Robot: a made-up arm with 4 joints.
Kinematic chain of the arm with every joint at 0, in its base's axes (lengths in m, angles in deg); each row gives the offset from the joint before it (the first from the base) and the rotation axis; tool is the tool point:
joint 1: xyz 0 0 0.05 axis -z
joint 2: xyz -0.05 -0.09 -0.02 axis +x
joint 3: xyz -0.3 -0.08 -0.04 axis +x
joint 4: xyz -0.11 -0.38 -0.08 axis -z
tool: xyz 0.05 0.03 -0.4
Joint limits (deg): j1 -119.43..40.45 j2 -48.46..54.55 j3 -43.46..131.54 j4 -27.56..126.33
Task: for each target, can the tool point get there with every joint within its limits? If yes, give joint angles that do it. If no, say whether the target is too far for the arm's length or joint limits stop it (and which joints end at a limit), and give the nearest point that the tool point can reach.
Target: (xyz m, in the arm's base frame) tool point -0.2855 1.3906 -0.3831
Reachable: no: too far | nearest point -0.1407 0.6852 -0.2331 | short by 0.736 m
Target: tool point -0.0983 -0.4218 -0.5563
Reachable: yes | joints -88.35 -25.36 91.40 83.42
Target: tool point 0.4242 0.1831 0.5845
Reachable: no: joint limits stop it (at a limit: joint 1, joint 2, joint 3) | nearest point 0.7556 -0.0381 0.4769 | short by 0.413 m
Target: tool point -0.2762 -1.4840 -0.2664
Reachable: no: too far | nearest point -0.1707 -0.9170 -0.1448 | short by 0.589 m
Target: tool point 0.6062 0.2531 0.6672
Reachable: no: joint limits stop it (at a limit: joint 1, joint 2, joint 3) | nearest point 0.7574 -0.0420 0.4870 | short by 0.377 m
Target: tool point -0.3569 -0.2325 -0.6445
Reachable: yes | joints -17.70 38.84 -1.45 -1.30
